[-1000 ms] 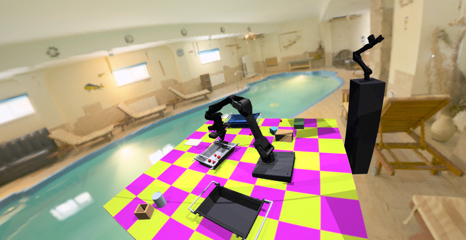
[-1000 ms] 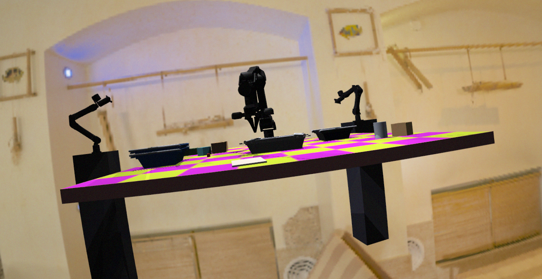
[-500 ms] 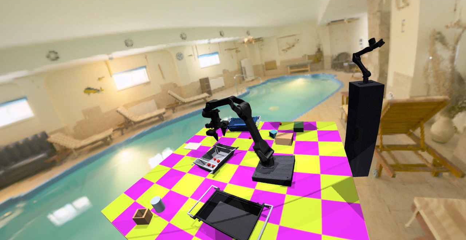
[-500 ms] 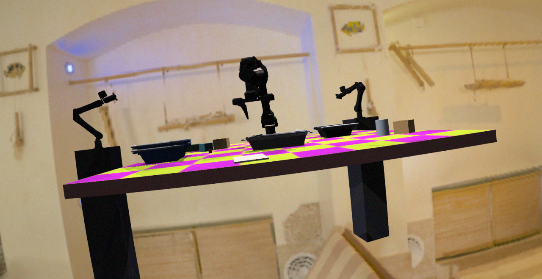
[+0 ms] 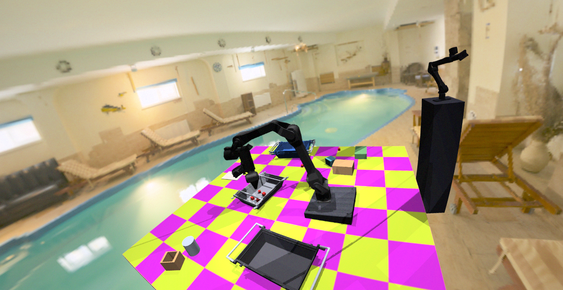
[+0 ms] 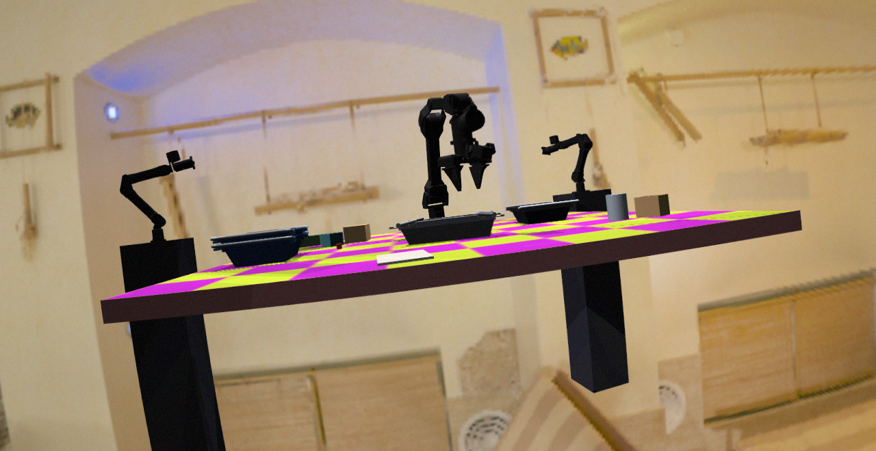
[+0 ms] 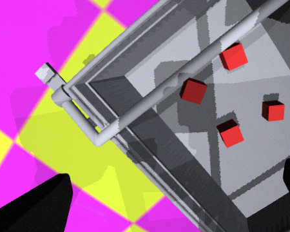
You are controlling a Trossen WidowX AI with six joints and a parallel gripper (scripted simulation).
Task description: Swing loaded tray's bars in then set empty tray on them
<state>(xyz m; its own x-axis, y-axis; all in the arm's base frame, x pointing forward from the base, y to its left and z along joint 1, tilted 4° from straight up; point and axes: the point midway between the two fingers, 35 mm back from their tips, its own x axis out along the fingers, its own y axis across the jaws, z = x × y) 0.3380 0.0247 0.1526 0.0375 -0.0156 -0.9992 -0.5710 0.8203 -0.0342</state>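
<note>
Now: the dark tray 32 cm to the left of my gripper tip, 21 cm behind it and 9 cm below it. The rest, counted from my gripper tip: grey cylinder: 35 cm to the left, 19 cm ahead, 9 cm below; then box: 43 cm to the left, 23 cm ahead, 11 cm below; then white plate: 34 cm ahead, 26 cm to the right, 13 cm below.
</note>
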